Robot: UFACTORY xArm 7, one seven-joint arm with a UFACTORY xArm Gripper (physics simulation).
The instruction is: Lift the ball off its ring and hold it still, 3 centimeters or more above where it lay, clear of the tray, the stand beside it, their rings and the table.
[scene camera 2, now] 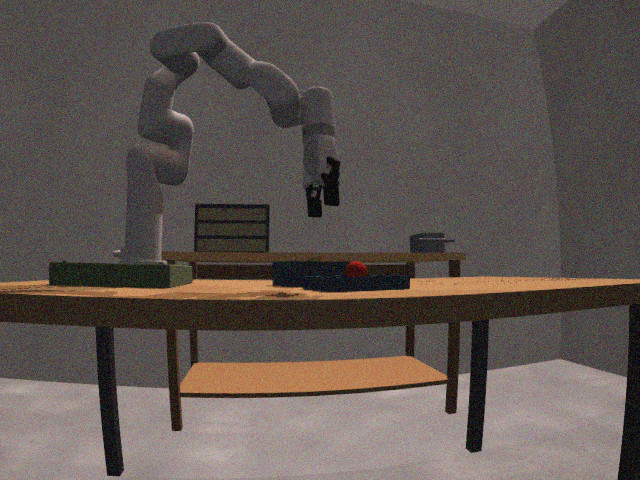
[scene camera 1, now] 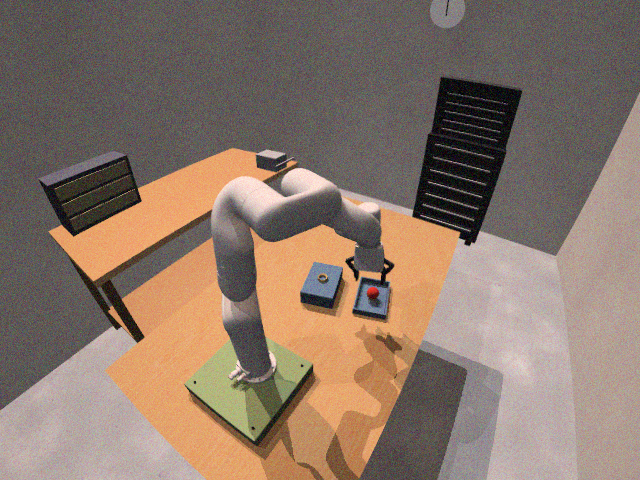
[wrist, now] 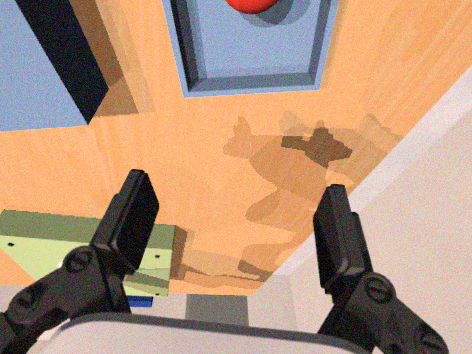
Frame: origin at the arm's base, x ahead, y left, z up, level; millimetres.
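Seen in the pictures: gripper, fingertip midpoint: (scene camera 2: 323,211) (scene camera 1: 369,280) (wrist: 235,193); arm's base, origin of the base link: (scene camera 2: 142,264) (scene camera 1: 256,365).
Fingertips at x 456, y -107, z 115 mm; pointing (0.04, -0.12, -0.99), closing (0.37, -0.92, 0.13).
Observation:
Pixels of each thing's middle, then the offset from my fingertips to it. "*": a spot on its surface instead.
- red ball, body centre: (scene camera 2: 355,272) (scene camera 1: 372,293) dz -130, dx +70, dy +11 mm
- shallow blue tray, body centre: (scene camera 2: 355,282) (scene camera 1: 372,296) dz -151, dx +70, dy +11 mm
- tan ring, surface spot: (scene camera 1: 322,278) * dz -104, dx -18, dy +204 mm
A red ball (scene camera 1: 372,292) (scene camera 2: 356,269) (wrist: 252,4) rests in the shallow blue tray (scene camera 1: 370,314) (scene camera 2: 361,283) (wrist: 255,82); in the wrist view it is cut off by the top edge. The ring under the ball is hidden. The blue stand (scene camera 1: 315,294) (scene camera 2: 289,273) (wrist: 35,75) is beside the tray, with a tan ring (scene camera 1: 322,278) on its top in scene camera 1. My gripper (scene camera 1: 369,277) (scene camera 2: 322,210) (wrist: 235,193) is open and empty, fingers pointing down, high above the table and well above the tray and ball, apart from both.
The wooden table (scene camera 1: 289,330) (scene camera 2: 232,310) (wrist: 175,150) bears the green base plate (scene camera 1: 217,382) (scene camera 2: 108,274) (wrist: 30,255) of the arm. A second table (scene camera 1: 170,196) behind holds a drawer cabinet (scene camera 1: 95,193) (scene camera 2: 231,228) and a grey box (scene camera 1: 270,160) (scene camera 2: 427,243). Tall black shelving stands at the back.

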